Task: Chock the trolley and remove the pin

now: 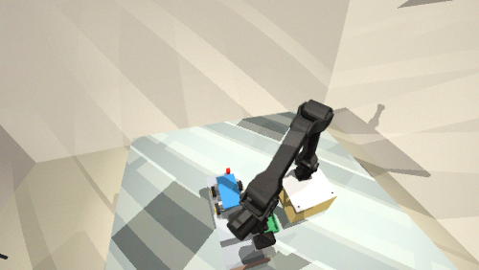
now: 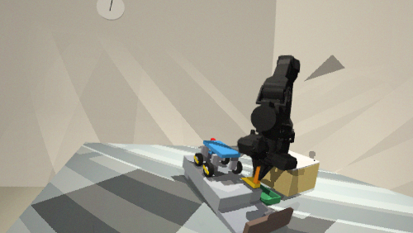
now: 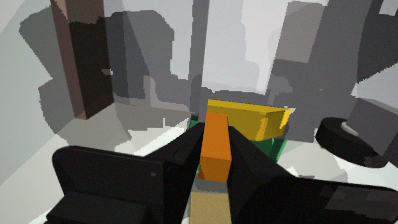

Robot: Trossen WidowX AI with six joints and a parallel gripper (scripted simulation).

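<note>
My gripper tip is 220 mm to the left of the red-headed stop pin, 70 mm short of it and 40 mm below it. The rest, counted from my gripper tip: yellow chock: 20 mm to the right, 10 mm below; then brown bar: 120 mm to the left, 60 mm below, 30 mm ahead; then green tray: 100 mm below, 70 mm behind, 50 mm to the right.
</note>
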